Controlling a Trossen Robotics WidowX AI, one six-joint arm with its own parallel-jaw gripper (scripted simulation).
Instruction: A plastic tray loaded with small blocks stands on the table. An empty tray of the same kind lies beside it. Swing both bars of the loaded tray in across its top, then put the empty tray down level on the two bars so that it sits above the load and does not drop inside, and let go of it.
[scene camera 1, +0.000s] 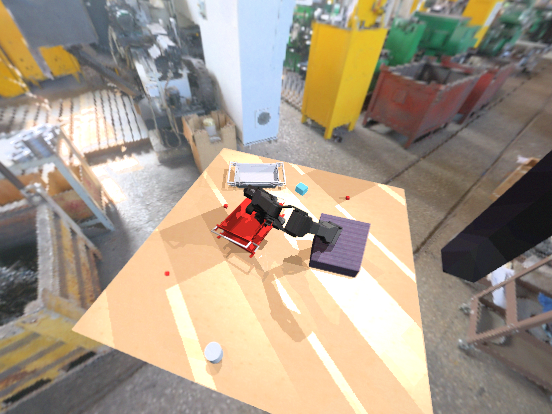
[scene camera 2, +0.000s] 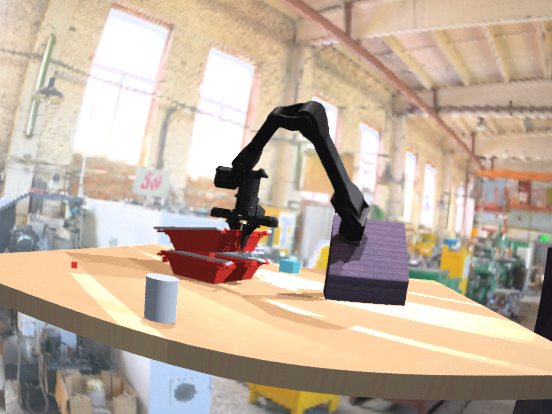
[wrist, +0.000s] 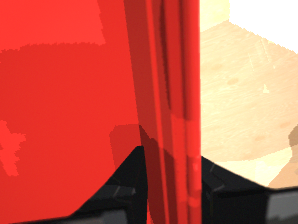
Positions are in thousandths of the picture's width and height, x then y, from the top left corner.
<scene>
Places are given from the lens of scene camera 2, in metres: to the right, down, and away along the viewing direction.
my gripper (scene camera 2: 432, 600): -0.10, 0.11, 1.16
red tray (scene camera 2: 332, 576): -0.24, 0.08, 1.08
</scene>
